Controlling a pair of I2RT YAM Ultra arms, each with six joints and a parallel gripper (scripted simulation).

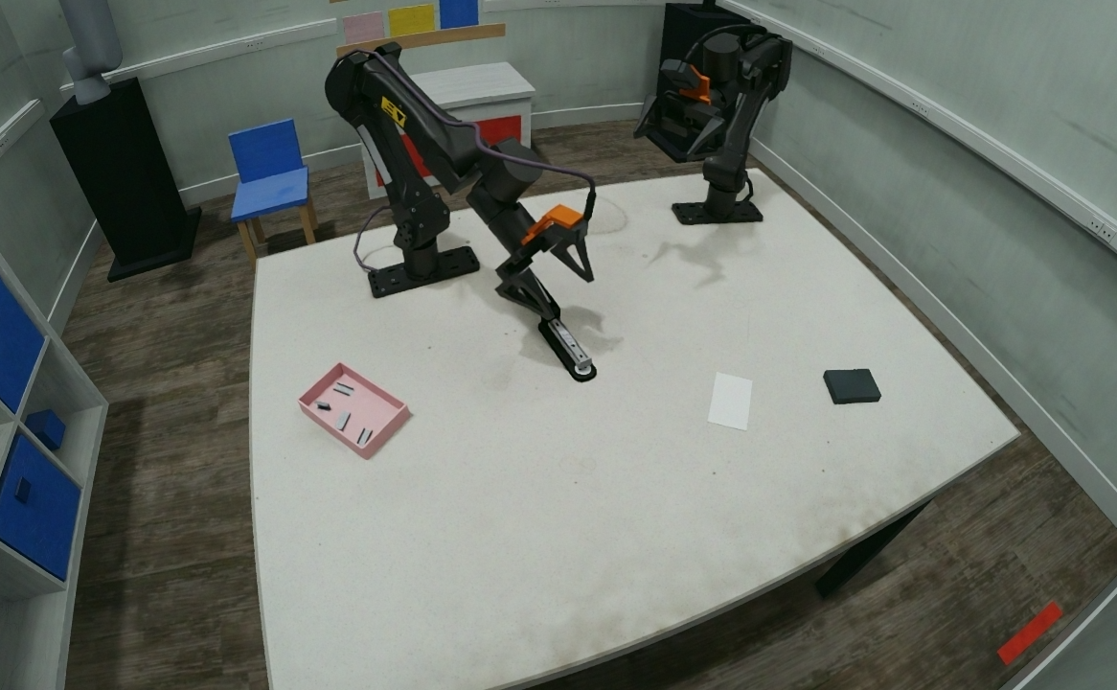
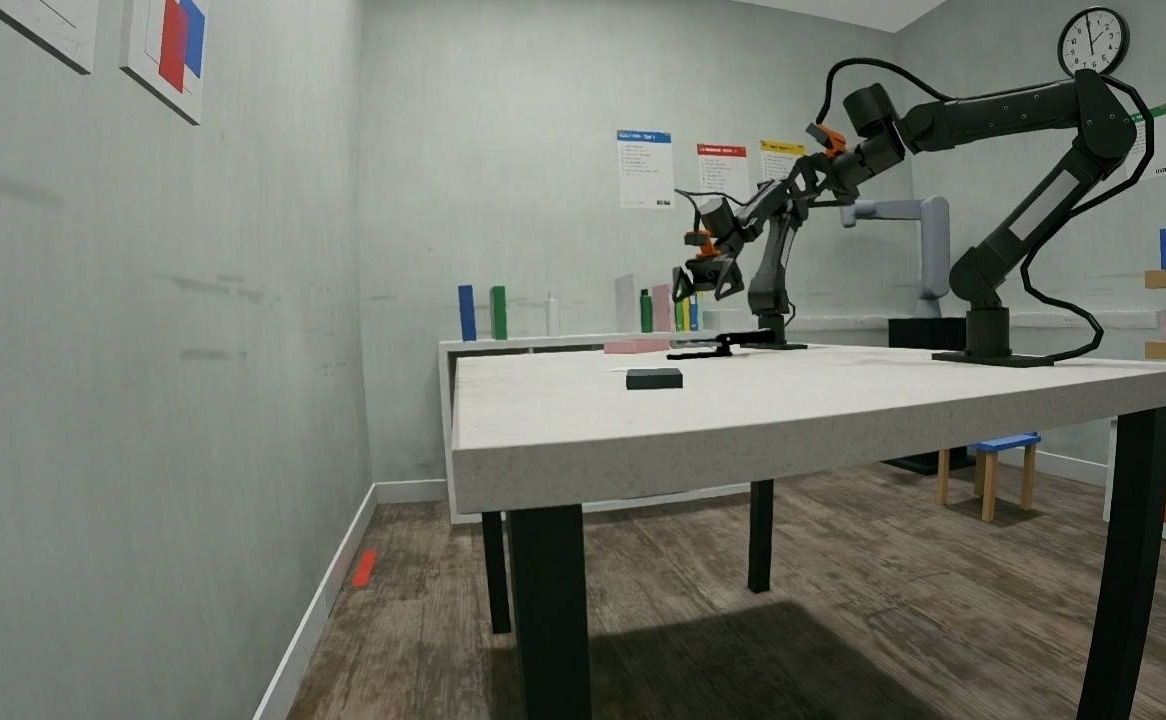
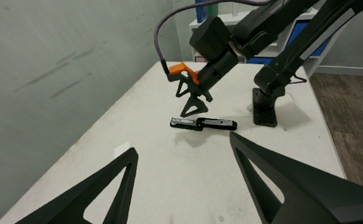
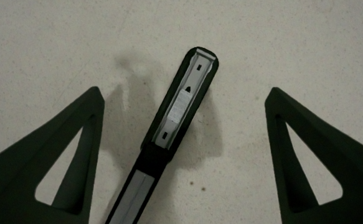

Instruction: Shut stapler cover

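Right now my right hand is 12 cm past the stapler cover, 1 cm to the left of it and 8 cm above it. The rest, counted from my right hand: stapler: 6 cm behind, 9 cm below; then pink tray: 1 cm ahead, 33 cm to the right, 10 cm below; then white sheet: 18 cm ahead, 19 cm to the left, 11 cm below.
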